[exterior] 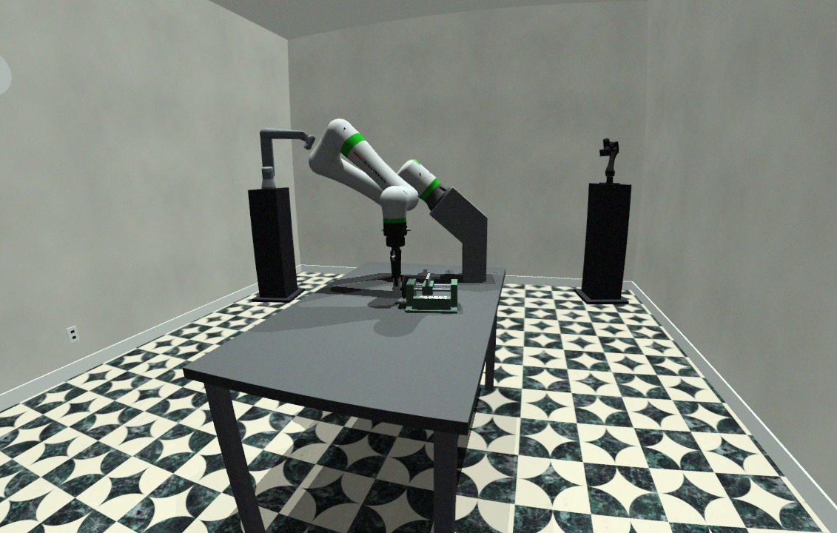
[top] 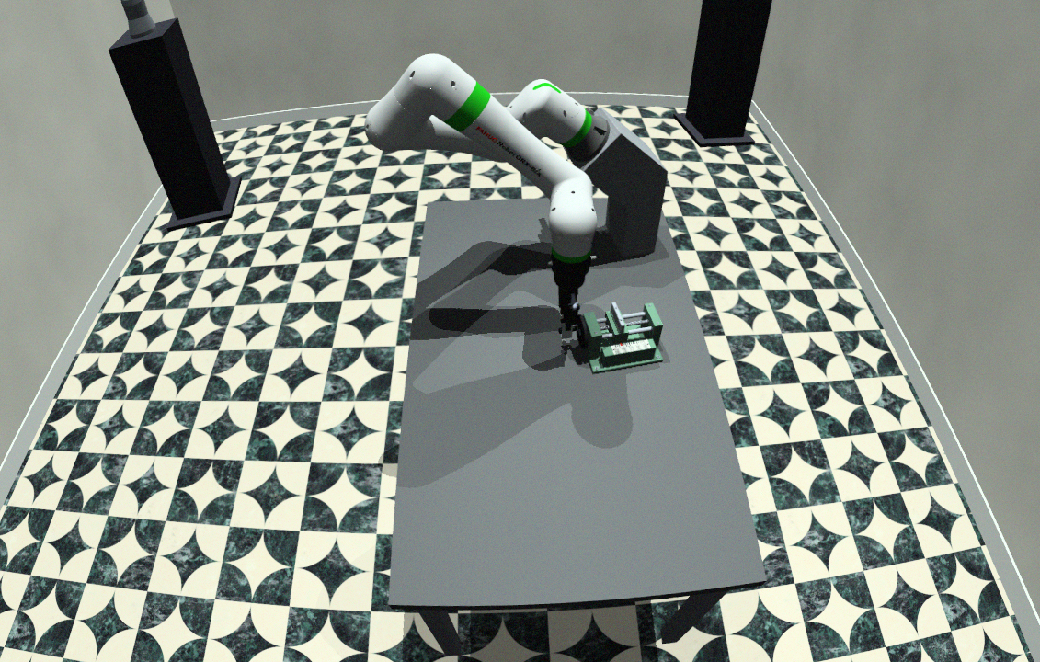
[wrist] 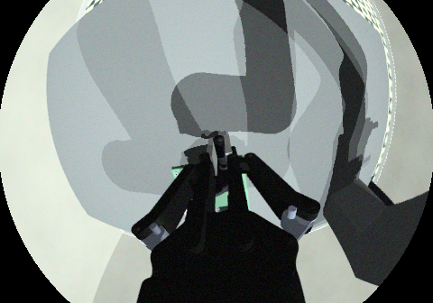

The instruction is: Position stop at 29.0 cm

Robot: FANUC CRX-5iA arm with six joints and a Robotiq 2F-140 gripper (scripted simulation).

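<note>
The black handwheel lies 2 cm to the left of my hand, 1 cm below it and 1 cm ahead of it. Round my hand: green stop fixture: 13 cm to the left, 4 cm ahead, 2 cm above.
</note>
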